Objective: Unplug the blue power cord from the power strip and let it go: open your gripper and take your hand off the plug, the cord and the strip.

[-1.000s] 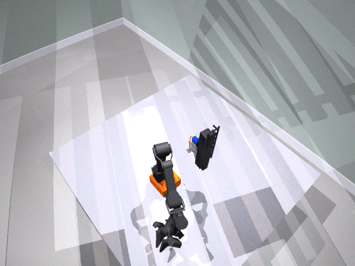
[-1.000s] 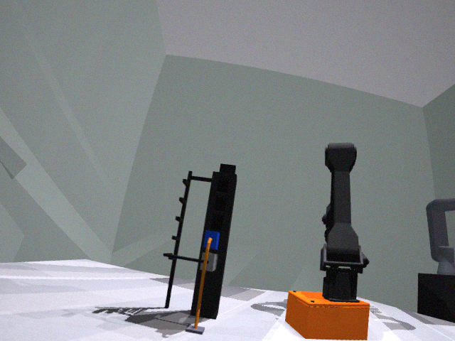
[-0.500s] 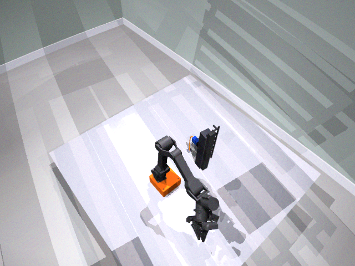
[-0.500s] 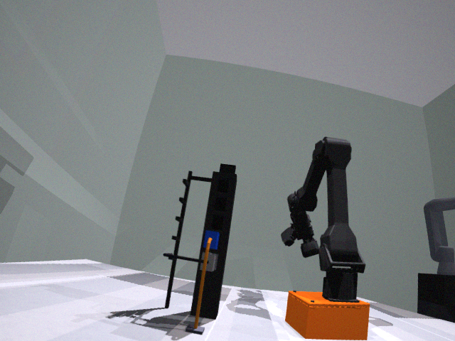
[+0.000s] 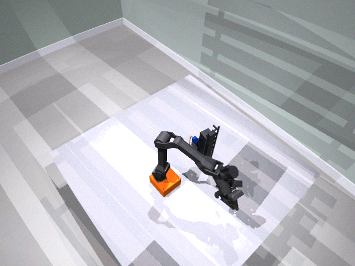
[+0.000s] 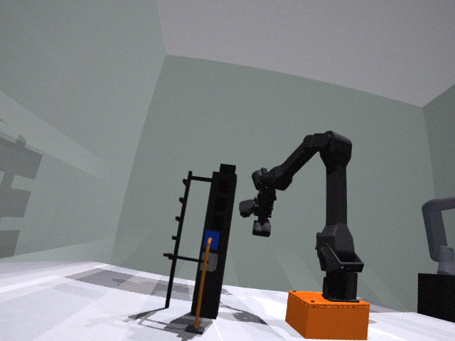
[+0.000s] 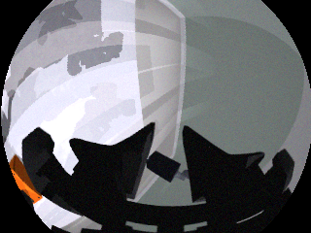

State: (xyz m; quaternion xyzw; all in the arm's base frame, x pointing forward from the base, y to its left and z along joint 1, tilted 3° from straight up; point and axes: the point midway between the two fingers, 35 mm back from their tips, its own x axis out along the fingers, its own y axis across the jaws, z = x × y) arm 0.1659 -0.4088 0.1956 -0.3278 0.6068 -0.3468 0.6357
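The plug is 12 cm ahead of my gripper tip, 47 cm to the left of it and 8 cm below it.
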